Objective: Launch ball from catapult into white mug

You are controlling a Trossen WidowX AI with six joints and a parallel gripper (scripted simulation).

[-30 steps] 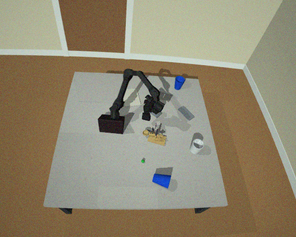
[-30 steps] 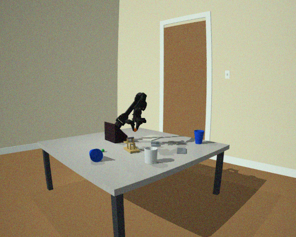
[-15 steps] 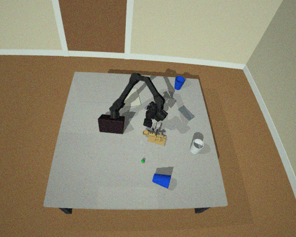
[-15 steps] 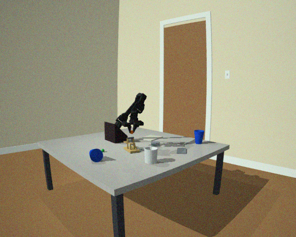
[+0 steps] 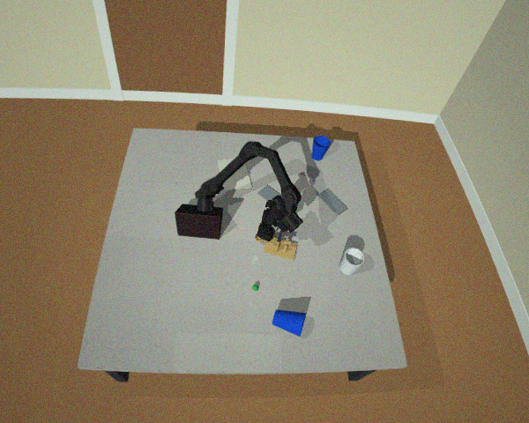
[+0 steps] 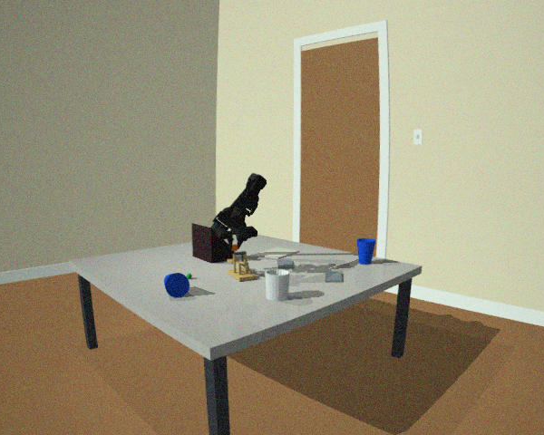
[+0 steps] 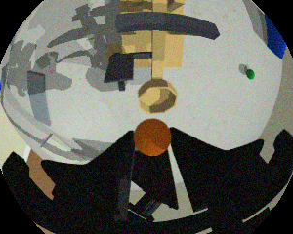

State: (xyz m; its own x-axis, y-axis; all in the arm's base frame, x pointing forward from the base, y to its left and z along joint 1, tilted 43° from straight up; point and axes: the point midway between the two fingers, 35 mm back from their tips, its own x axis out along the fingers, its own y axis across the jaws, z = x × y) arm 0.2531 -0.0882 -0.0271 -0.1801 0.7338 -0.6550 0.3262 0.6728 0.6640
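My gripper tip is 10 mm below the orange ball. The rest, counted from my gripper tip: green ball 240 mm to the right, 90 mm below, 40 mm behind; pale sheet 410 mm to the left, 100 mm below, 90 mm behind; wooden catapult 60 mm ahead, 50 mm below, 10 mm to the right.
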